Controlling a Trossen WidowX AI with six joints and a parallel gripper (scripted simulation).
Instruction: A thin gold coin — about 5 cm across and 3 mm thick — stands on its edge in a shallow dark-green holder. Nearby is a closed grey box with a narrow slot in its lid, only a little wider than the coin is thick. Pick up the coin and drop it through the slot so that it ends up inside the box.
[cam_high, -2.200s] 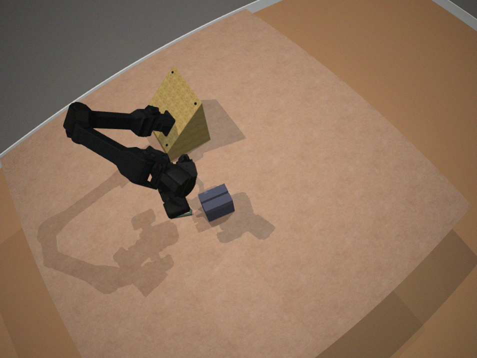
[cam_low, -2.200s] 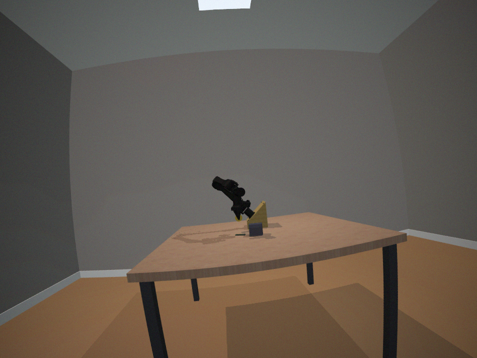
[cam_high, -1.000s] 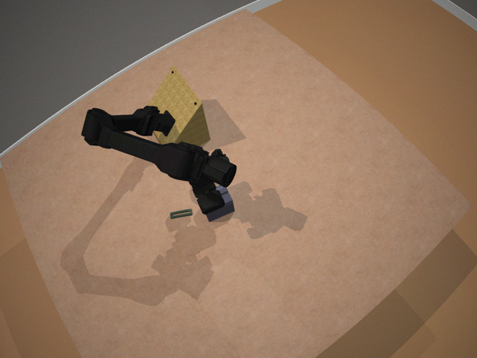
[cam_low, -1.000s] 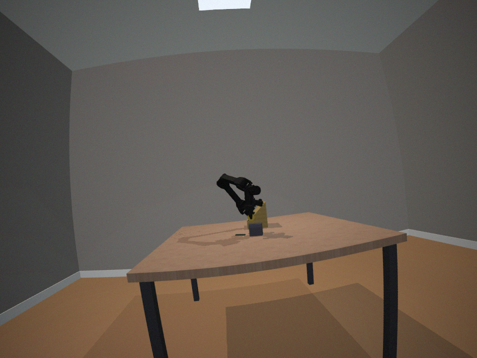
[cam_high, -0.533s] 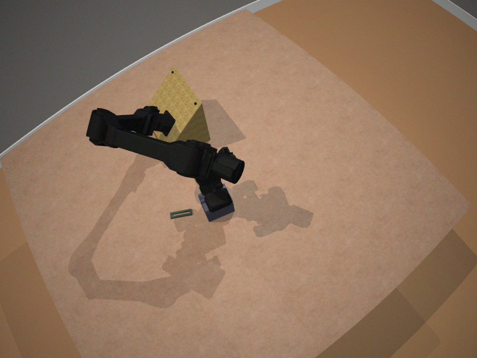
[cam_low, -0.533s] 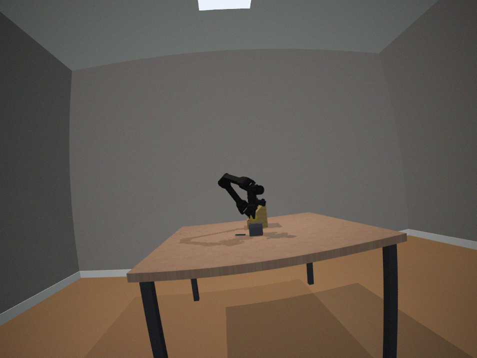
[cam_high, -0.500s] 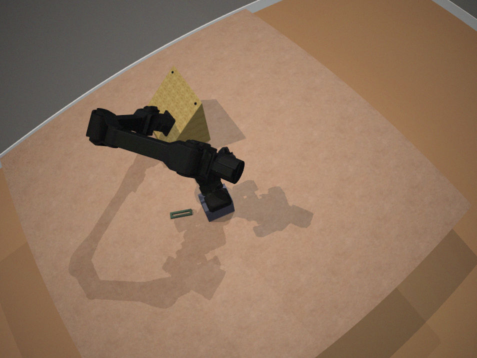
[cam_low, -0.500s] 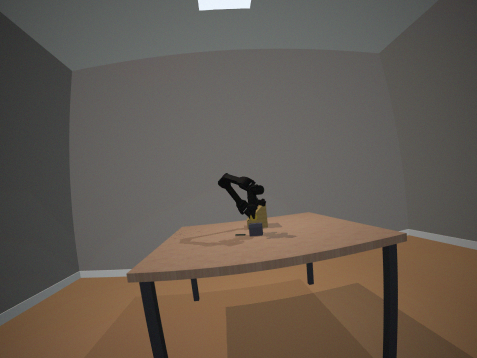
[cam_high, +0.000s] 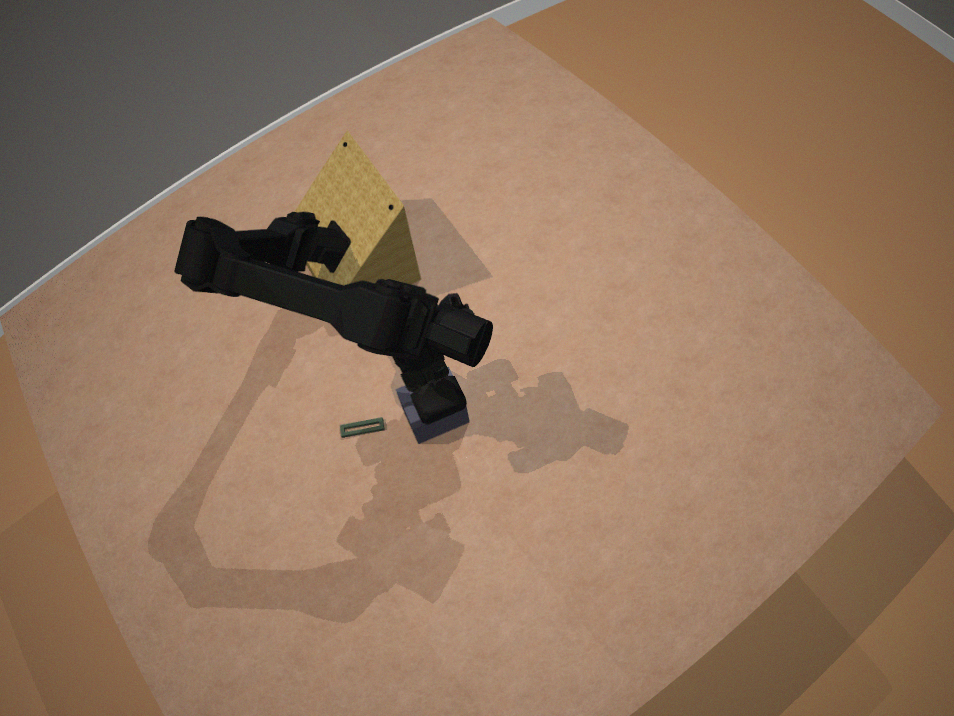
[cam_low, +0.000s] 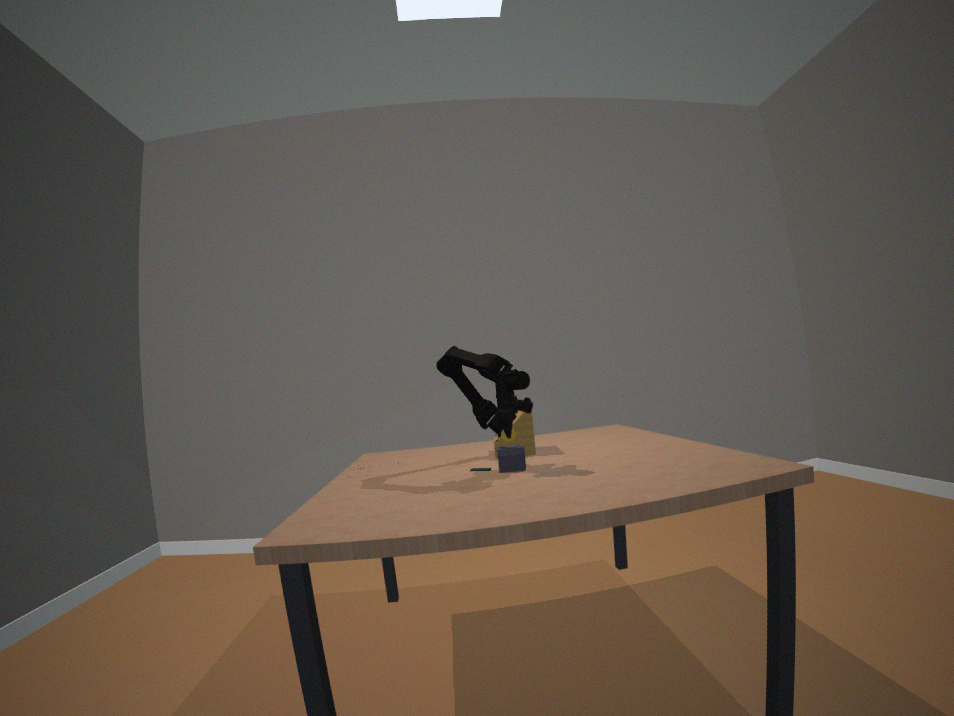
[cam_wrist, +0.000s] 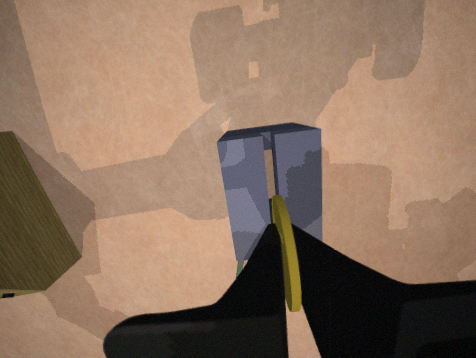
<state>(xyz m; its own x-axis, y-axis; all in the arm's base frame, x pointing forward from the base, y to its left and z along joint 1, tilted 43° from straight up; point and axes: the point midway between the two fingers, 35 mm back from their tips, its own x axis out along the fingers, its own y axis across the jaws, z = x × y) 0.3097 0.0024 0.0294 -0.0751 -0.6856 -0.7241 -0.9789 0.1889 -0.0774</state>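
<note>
The gold coin lies 1 cm above my gripper tip.
</note>
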